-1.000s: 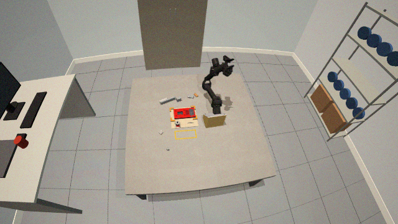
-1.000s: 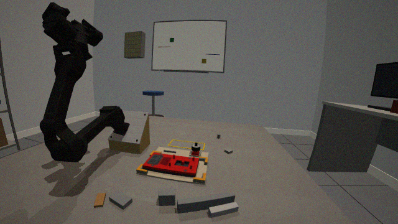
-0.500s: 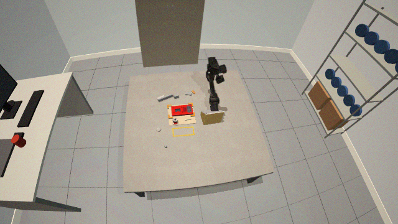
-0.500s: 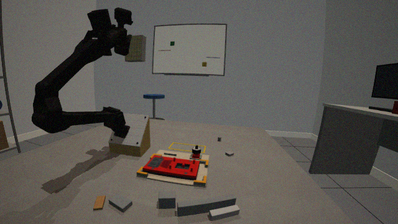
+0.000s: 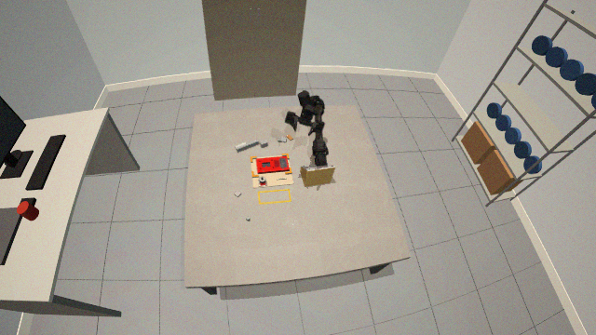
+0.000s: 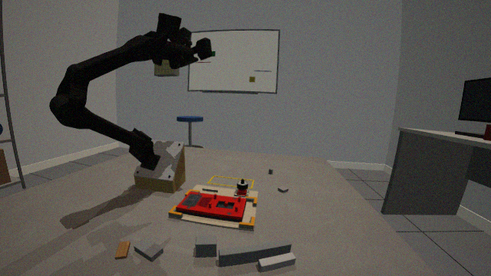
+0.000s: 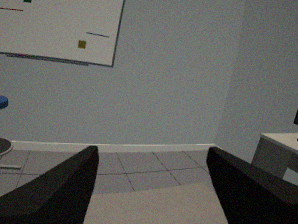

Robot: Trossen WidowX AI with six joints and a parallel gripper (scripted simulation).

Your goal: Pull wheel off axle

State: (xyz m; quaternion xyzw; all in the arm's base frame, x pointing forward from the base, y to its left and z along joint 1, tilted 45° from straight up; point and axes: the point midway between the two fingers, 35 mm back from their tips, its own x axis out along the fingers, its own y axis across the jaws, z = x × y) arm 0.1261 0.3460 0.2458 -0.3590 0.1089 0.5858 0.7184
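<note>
My gripper tip is 19 cm short of the dark wheel, 6 cm to the left of it and 47 cm above it.
</note>
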